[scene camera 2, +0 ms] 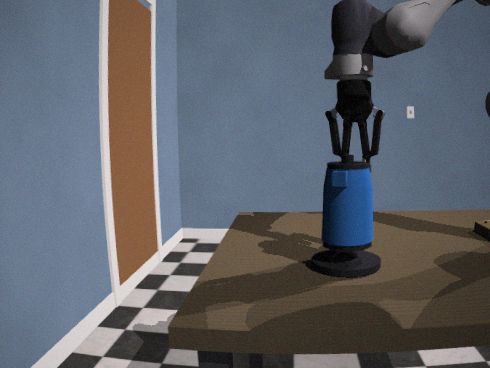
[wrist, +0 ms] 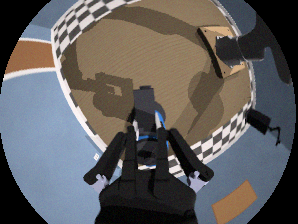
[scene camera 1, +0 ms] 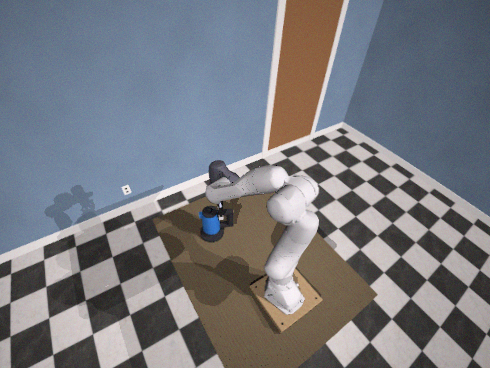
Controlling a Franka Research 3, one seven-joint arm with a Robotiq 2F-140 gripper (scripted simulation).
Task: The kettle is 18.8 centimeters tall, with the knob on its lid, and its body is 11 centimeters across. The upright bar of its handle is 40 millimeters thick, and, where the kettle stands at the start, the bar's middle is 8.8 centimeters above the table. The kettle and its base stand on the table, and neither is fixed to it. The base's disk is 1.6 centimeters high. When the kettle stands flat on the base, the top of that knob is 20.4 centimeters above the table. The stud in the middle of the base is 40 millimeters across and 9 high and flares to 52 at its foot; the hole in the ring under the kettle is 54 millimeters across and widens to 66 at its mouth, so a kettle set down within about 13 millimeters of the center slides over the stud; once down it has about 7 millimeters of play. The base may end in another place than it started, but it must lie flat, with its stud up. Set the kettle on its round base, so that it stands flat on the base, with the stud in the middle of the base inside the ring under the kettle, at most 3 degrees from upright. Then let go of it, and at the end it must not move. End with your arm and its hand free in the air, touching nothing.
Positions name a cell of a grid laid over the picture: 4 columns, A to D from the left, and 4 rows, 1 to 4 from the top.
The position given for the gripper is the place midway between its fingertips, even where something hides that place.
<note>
In view: the gripper (wrist: B3), a blue kettle (scene camera 2: C3) and a dark round base (scene camera 2: C3).
The blue kettle also shows in the wrist view (wrist: B2).
</note>
